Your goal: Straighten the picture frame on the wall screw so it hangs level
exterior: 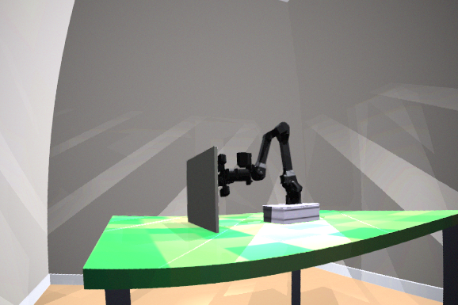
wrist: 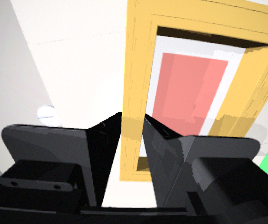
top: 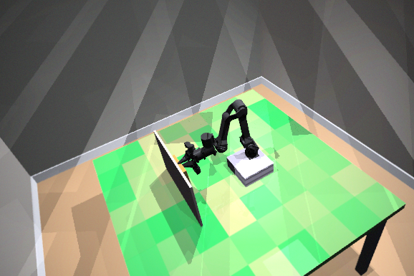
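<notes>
Right now the picture frame is 1 cm to the left of my gripper tip and 5 cm below it. Also, from my gripper tip: wall panel (2 cm ahead, 1 cm to the left, 7 cm below).
</notes>
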